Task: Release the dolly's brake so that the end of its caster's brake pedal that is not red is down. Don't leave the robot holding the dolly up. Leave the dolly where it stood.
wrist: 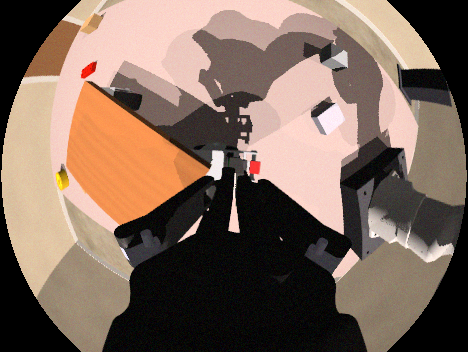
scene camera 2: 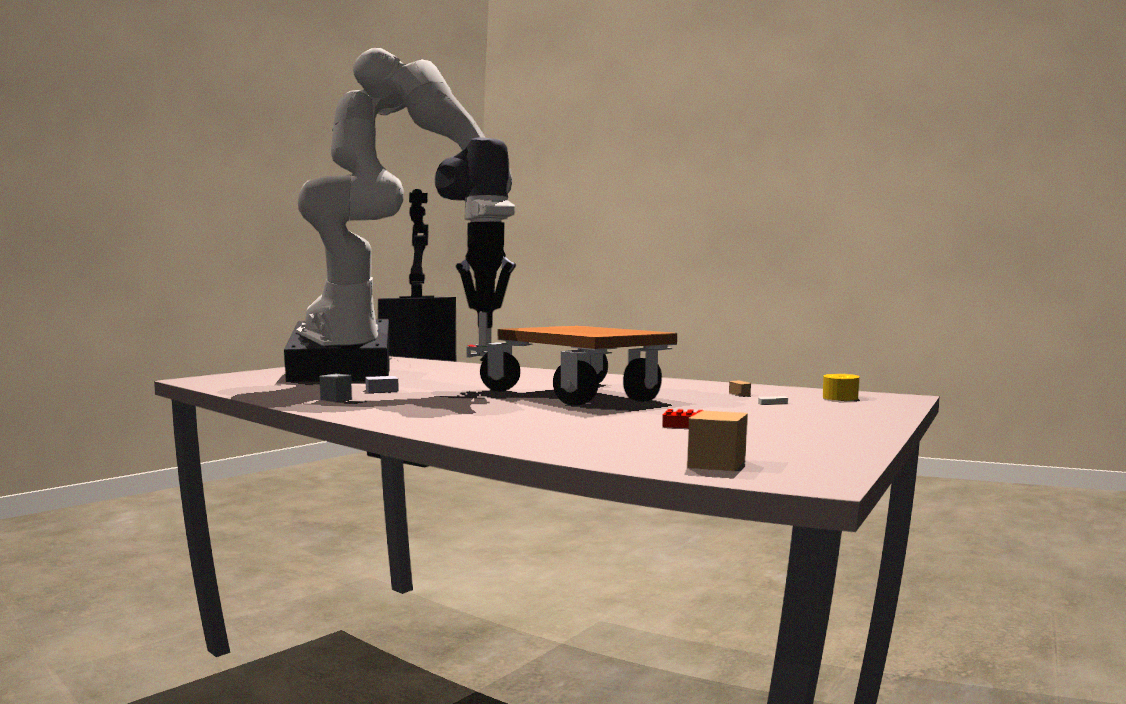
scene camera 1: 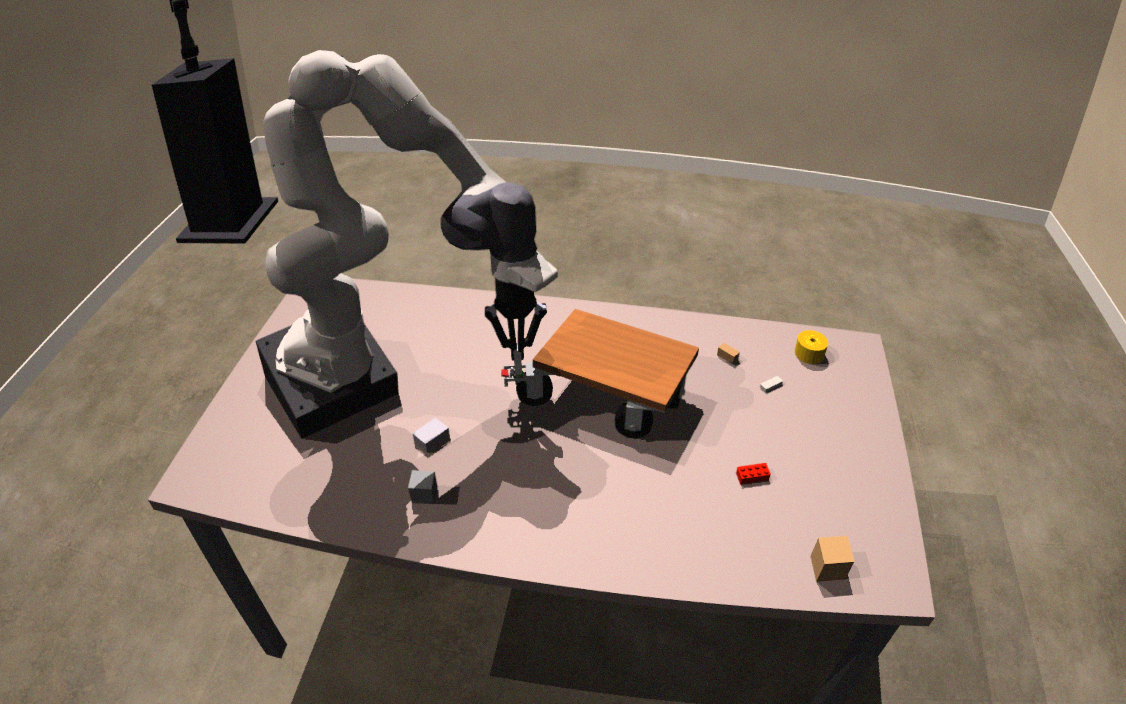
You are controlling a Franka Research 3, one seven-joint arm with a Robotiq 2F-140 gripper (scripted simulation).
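You'd see my gripper in the wrist view (235, 167), and it shows in scene camera 1 and scene camera 2 too. On my gripper, (scene camera 1: 515, 336) and (scene camera 2: 483, 300) are the same spot. There's a caster as well, and on the caster (scene camera 2: 495, 347) and (scene camera 1: 534, 377) are the same spot.
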